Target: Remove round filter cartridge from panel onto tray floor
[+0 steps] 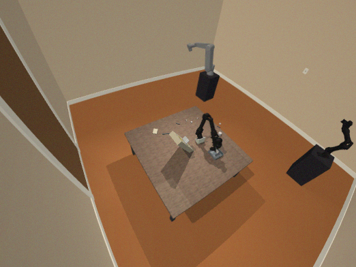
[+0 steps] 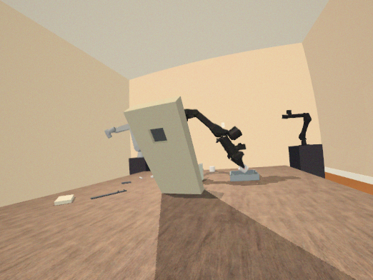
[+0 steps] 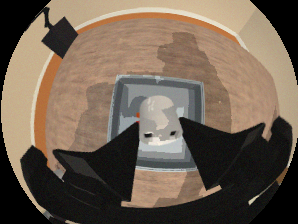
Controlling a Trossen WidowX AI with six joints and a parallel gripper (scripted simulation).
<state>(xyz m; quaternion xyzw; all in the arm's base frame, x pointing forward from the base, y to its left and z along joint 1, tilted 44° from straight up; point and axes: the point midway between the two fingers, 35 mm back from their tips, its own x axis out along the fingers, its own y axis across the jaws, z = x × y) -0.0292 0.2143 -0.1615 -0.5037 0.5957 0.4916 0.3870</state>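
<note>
My gripper tip is now right at the round filter cartridge. The rest, counted from my gripper tip: cream block 460 mm ahead, 770 mm to the right, 50 mm below; grey tray 50 mm below; cream service panel 360 mm ahead, 310 mm to the right, 130 mm above.
</note>
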